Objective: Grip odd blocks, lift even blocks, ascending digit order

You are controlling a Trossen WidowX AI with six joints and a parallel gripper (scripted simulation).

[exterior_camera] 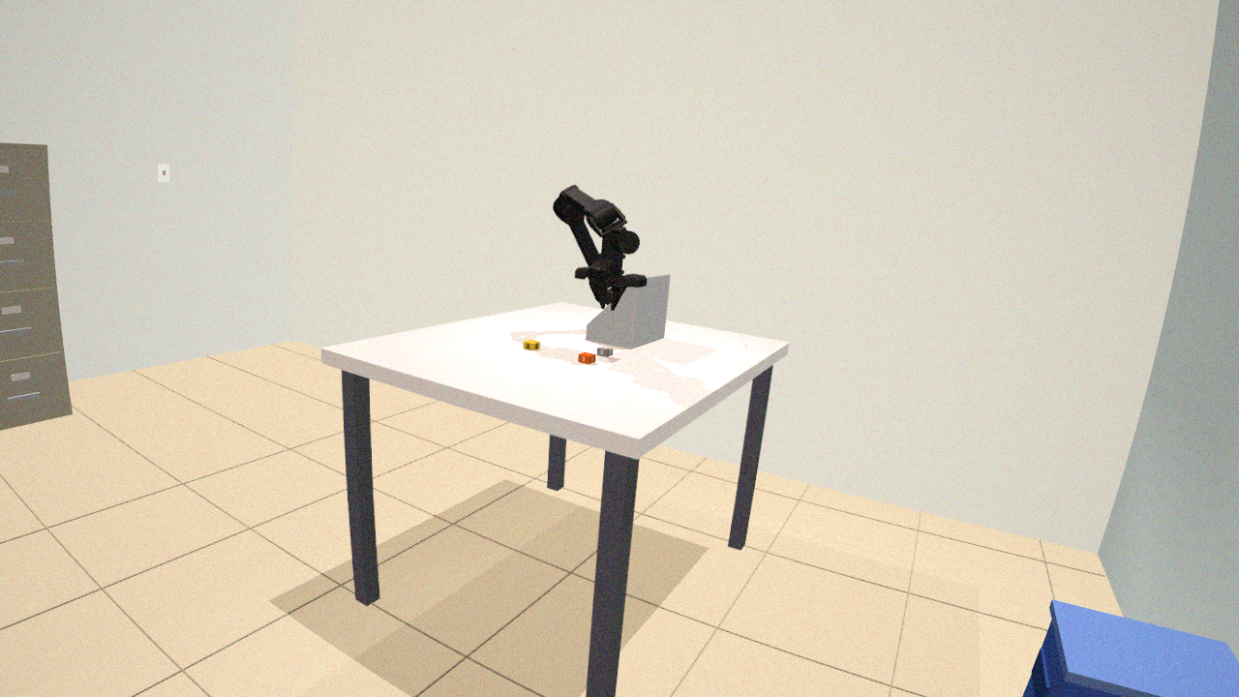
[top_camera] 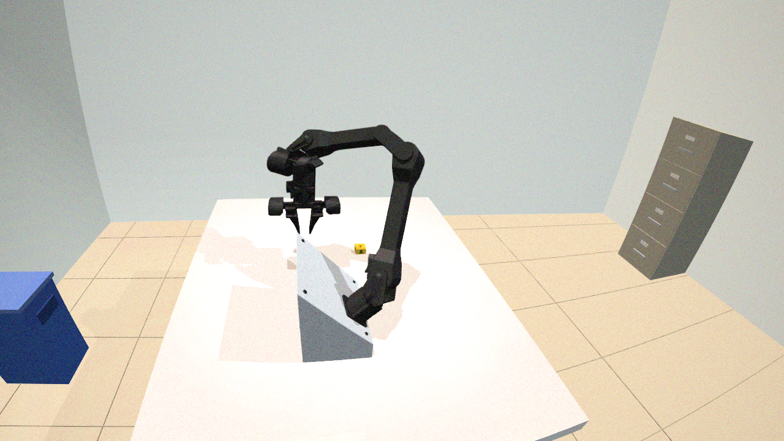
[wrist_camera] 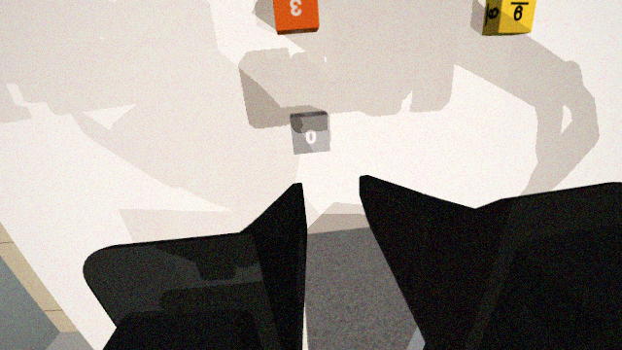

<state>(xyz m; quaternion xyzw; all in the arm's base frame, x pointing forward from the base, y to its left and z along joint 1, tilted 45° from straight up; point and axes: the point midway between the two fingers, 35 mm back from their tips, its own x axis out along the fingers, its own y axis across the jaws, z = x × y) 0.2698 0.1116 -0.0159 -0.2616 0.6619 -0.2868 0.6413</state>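
My gripper tip is now 100 mm short of the orange block and 110 mm above it. The rest, counted from my gripper tip: grey block: 110 mm below; then yellow block: 80 mm ahead, 180 mm to the right, 110 mm below.
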